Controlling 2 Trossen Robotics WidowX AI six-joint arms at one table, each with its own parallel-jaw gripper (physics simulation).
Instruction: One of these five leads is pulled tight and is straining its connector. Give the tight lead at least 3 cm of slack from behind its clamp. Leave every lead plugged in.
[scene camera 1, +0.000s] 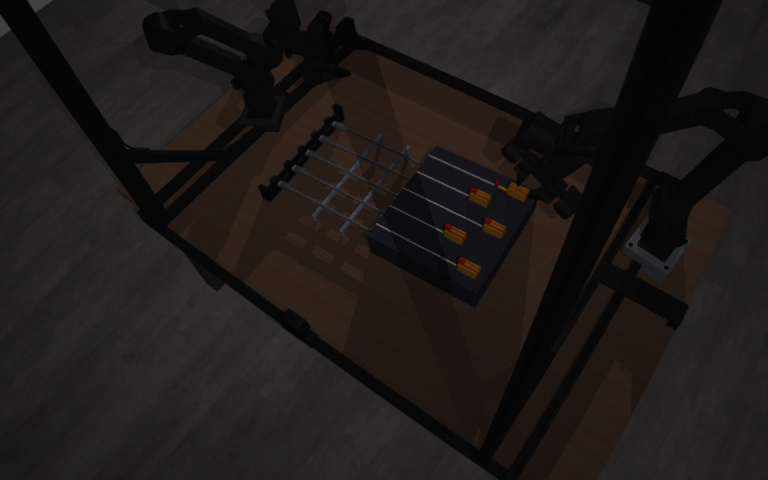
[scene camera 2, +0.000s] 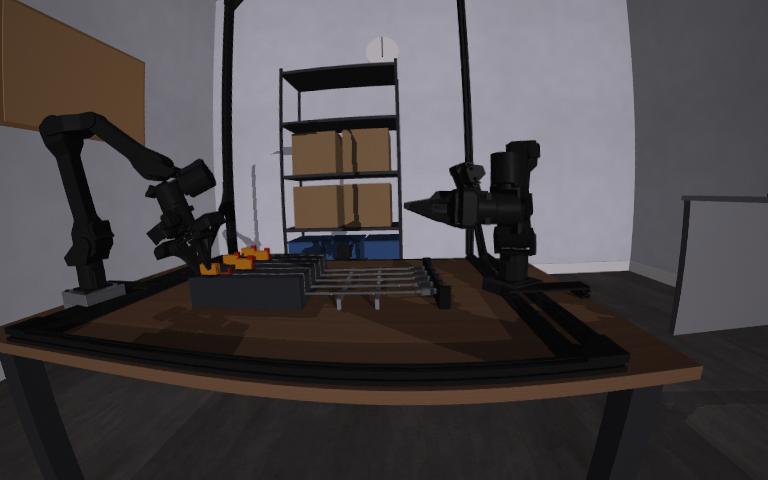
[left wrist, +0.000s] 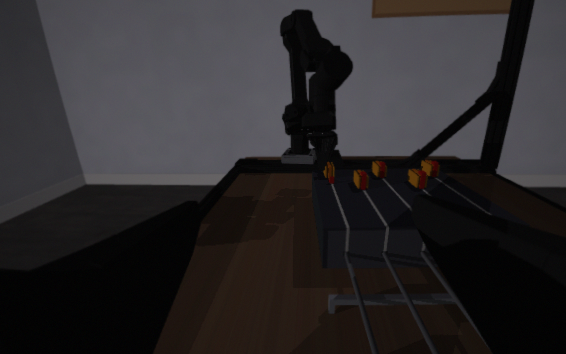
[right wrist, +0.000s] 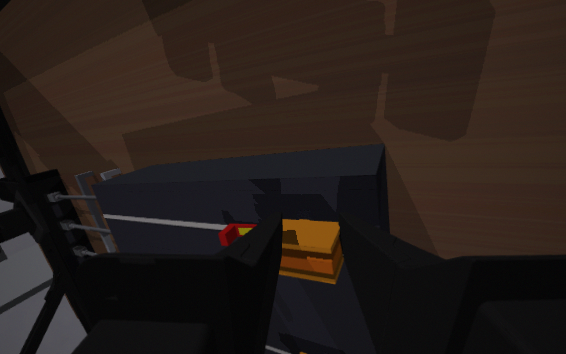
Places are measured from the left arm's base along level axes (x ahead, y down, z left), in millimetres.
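Pixels of known places: left gripper, fingertip midpoint: (scene camera 1: 361, 60) (scene camera 2: 406, 206) (left wrist: 306, 208); right gripper, fingertip midpoint: (scene camera 1: 522, 190) (scene camera 2: 205, 272) (left wrist: 322, 171) (right wrist: 310, 221); left arm's base, origin of the base link: (scene camera 1: 262, 109) (scene camera 2: 513, 279) (right wrist: 26, 218); right arm's base, origin of the base link: (scene camera 1: 658, 243) (scene camera 2: 93, 287) (left wrist: 299, 151).
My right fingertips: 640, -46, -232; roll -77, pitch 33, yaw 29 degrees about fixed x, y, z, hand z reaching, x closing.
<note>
Ahead of a thing's pixels: the offset from my right fingertips to its top centre, as dx, dy, dz. "spot": to the spot under its first point.
Five grey leads run from a black clamp bar (scene camera 1: 269, 187) (scene camera 2: 442, 291) over two grey rails @[spot: -408, +56, -7] (scene camera 1: 334, 194) onto a dark box @[-136, +7, -66] (scene camera 1: 430, 271) (scene camera 2: 249, 292) (right wrist: 246, 168). Each lead ends in an orange connector. The farthest lead @[spot: -137, +6, +48] (scene camera 1: 458, 169) (right wrist: 166, 222) is straight, with its red collar @[spot: -50, +7, +19] (scene camera 1: 498, 183) (right wrist: 229, 234) showing yellow next to its orange connector @[spot: -13, -16, -15] (scene camera 1: 517, 191) (right wrist: 311, 247) (scene camera 2: 209, 269). My right gripper (scene camera 1: 525, 191) (right wrist: 310, 221) (scene camera 2: 201, 259) is shut on the sides of that connector. My left gripper (scene camera 2: 411, 206) is open and empty, held high behind the clamp bar.
Four other orange connectors (scene camera 1: 480, 196) (scene camera 1: 494, 229) (scene camera 1: 454, 234) (scene camera 1: 469, 268) sit on the box. A black frame edges the table (scene camera 1: 301, 329). A shelf rack (scene camera 2: 282, 167) with boxes stands behind the table.
</note>
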